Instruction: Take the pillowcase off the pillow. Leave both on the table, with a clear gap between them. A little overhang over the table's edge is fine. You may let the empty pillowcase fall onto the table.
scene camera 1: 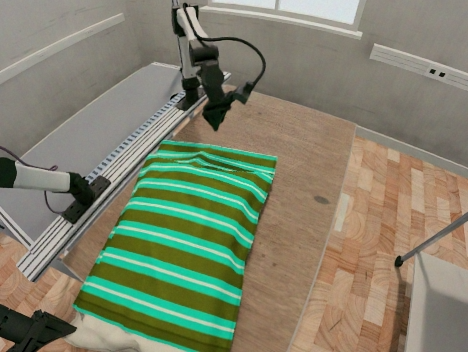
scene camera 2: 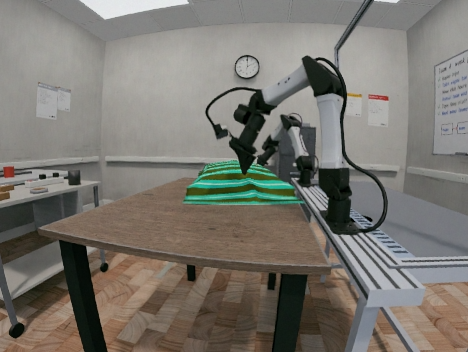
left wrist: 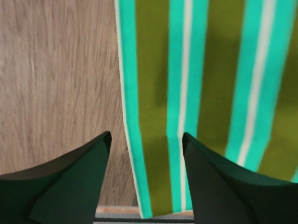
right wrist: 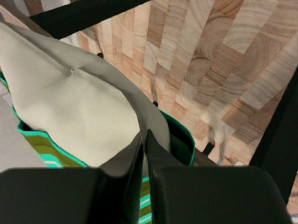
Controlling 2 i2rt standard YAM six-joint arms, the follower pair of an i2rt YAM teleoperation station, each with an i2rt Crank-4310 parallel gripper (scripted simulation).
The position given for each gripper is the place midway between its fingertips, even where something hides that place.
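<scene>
There's a cream pillow [right wrist: 90, 109] here, and a striped pillowcase that you can see in scene camera 1 [scene camera 1: 173, 266], in scene camera 2 [scene camera 2: 223, 182] and in the left wrist view [left wrist: 218, 77]. As for the grippers, the right gripper is visible in scene camera 1 [scene camera 1: 75, 329] and in the right wrist view [right wrist: 145, 131]. The left gripper shows in scene camera 1 [scene camera 1: 218, 127], and it's also there in scene camera 2 [scene camera 2: 243, 173] and the left wrist view [left wrist: 146, 134].
</scene>
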